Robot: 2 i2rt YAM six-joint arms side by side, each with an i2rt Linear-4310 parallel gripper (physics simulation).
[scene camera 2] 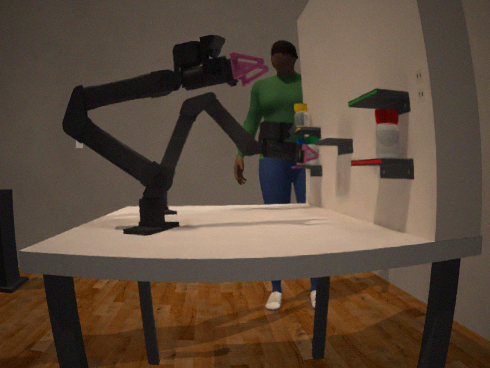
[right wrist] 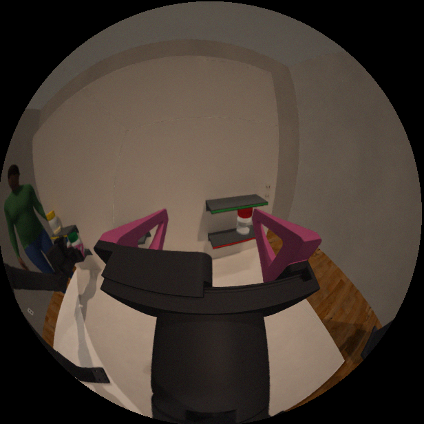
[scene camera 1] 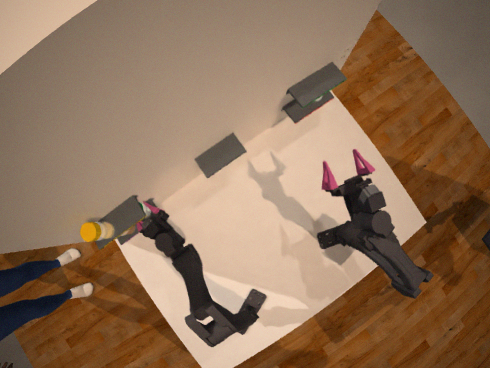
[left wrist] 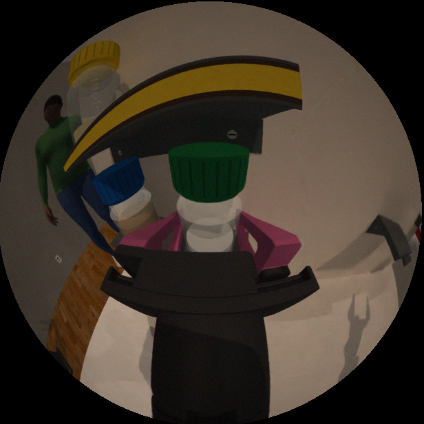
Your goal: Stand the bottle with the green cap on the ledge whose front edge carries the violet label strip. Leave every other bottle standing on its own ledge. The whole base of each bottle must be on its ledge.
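The green-capped bottle is upright in my left gripper, which is shut on it. Its cap is below the yellow-strip ledge. In scene camera 2 it appears at the violet-strip ledge; its base is hidden, so contact cannot be told. The blue-capped bottle stands beside it, at the left in the left wrist view. My right gripper is open and empty, high above the table.
A yellow-capped bottle stands on the yellow-strip ledge. A red-capped bottle stands on the red-strip ledge below the green-strip ledge. A middle ledge is between them.
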